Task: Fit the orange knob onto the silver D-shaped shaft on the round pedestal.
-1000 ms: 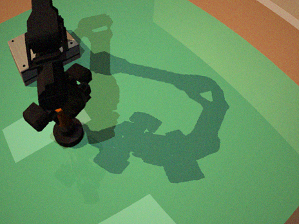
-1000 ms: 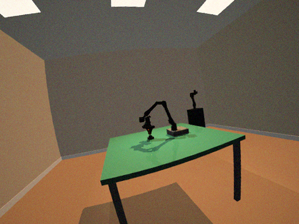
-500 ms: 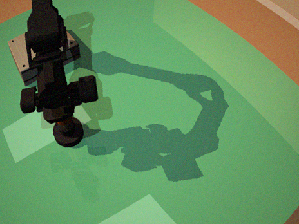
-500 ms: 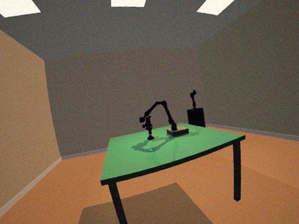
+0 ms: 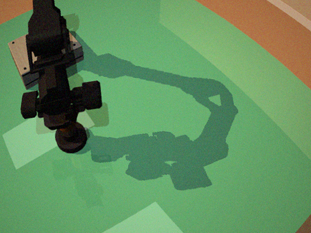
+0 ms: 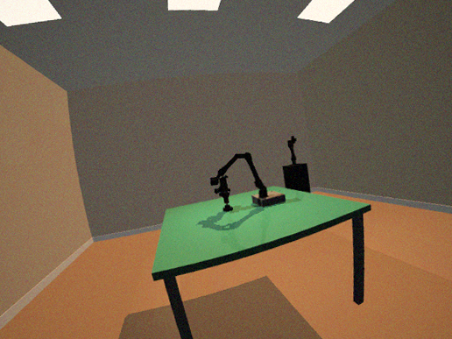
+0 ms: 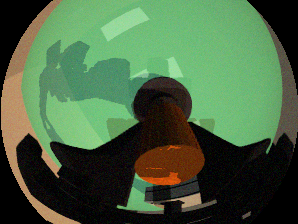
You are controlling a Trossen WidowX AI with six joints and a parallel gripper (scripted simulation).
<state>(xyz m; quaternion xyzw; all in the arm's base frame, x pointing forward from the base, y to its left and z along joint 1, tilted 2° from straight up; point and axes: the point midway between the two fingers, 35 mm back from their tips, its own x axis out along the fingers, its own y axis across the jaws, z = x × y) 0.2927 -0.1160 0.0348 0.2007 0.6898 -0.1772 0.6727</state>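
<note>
Now: the orange knob 30 mm above my gripper tip. The rest, counted from my gripper tip: pedestal 40 mm below.
</note>
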